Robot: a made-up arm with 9 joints.
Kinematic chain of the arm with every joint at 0, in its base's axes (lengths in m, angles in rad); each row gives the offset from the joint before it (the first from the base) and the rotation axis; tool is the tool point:
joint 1: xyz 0 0 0.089 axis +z
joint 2: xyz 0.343 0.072 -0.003 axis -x
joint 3: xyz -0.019 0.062 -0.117 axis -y
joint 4: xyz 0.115 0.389 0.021 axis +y
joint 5: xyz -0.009 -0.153 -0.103 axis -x
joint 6: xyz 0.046 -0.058 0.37 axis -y
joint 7: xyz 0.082 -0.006 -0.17 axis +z
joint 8: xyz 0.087 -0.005 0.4 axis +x
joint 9: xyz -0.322 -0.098 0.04 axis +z
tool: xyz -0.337 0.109 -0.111
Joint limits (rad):
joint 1: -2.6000..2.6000
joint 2: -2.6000..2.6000
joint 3: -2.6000..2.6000
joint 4: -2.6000..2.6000
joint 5: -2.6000..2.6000
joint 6: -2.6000..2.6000
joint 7: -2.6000..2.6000
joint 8: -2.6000..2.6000
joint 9: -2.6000..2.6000
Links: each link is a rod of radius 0.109 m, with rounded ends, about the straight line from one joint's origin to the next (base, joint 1, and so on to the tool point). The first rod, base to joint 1, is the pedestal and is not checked.
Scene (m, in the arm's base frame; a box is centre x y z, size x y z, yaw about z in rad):
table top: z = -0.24
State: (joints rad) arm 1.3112 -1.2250 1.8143 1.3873 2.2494 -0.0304 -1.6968 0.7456 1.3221
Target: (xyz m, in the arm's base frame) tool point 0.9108 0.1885 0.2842
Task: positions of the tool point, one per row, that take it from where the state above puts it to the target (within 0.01 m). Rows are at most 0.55 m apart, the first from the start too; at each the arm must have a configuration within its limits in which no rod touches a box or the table.
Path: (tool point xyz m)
1: -0.2026 0.8704 0.1769
2: 0.2690 0.8907 0.2208
3: 0.6906 0.6392 0.2613
4: 0.9108 0.1885 0.2842

